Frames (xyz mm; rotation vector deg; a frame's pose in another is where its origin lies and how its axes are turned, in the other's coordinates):
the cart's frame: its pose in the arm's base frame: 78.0 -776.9 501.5 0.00 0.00 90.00
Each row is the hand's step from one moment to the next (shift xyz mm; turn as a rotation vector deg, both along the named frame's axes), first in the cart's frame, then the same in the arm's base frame.
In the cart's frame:
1: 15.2 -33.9 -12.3 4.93 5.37 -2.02
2: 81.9 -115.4 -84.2 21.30 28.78 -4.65
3: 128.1 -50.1 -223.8 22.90 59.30 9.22
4: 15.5 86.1 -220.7 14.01 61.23 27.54
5: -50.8 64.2 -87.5 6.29 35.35 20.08
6: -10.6 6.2 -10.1 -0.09 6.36 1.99
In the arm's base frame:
1: 33.9 15.2 -12.3 -5.37 4.93 -2.02
2: 115.4 81.9 -84.2 -28.78 21.30 -4.65
3: 50.1 128.1 -223.8 -59.30 22.90 9.22
4: -86.1 15.5 -220.7 -61.23 14.01 27.54
5: -64.2 -50.8 -87.5 -35.35 6.29 20.08
6: -6.2 -10.6 -10.1 -6.36 -0.09 1.99

